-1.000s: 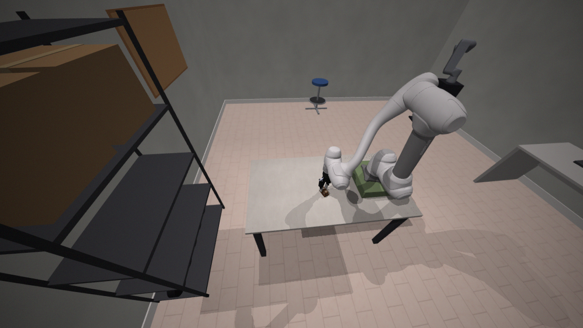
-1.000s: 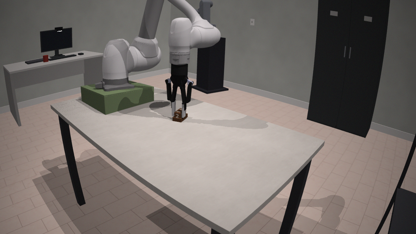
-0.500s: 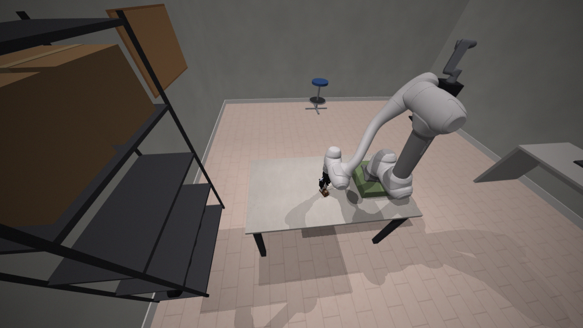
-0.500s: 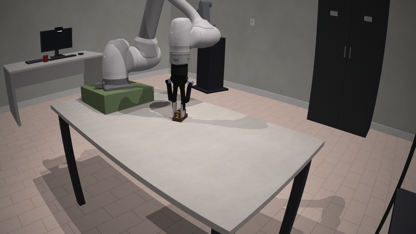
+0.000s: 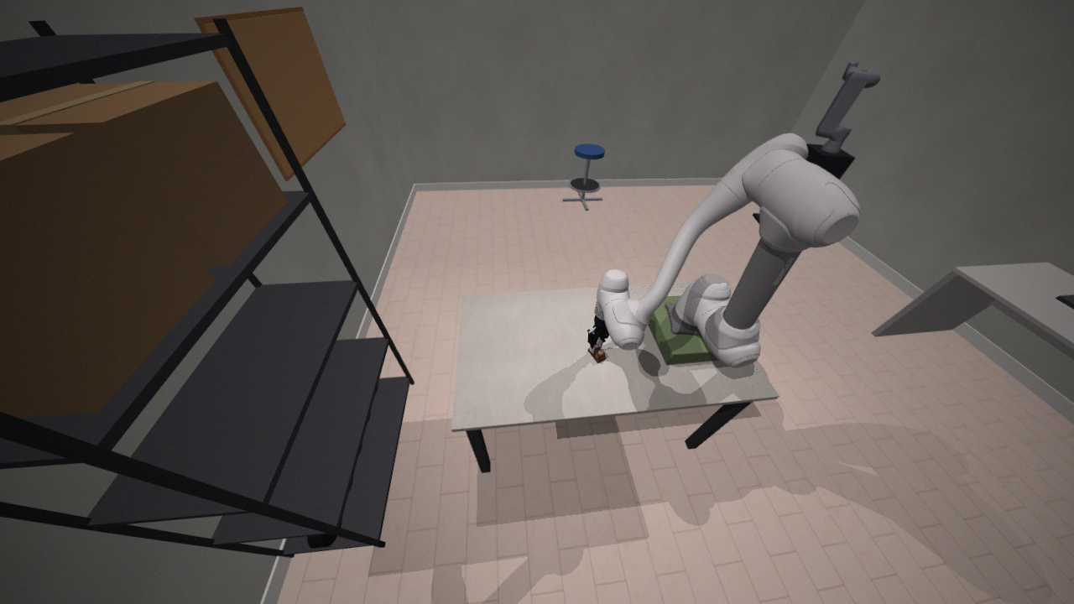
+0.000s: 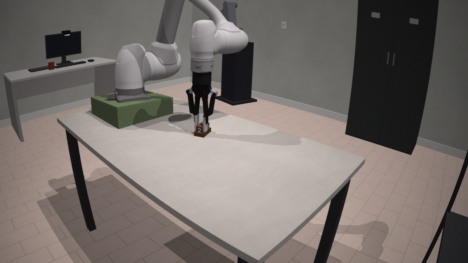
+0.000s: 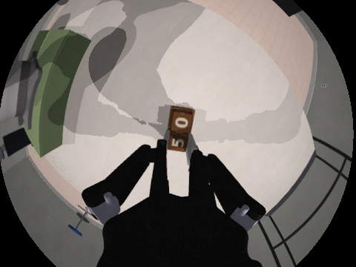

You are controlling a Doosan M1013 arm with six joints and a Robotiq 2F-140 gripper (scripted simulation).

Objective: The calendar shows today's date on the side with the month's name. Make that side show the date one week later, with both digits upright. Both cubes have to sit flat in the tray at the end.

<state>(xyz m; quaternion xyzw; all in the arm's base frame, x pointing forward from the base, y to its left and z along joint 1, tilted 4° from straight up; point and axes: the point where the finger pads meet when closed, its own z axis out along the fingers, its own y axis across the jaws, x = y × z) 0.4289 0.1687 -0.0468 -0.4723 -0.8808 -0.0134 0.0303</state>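
Now: hand 1 cm past the brown tray, 1 cm to the right of it and 4 cm above it. From my hand the other things lie so: brown cube: 3 cm below.
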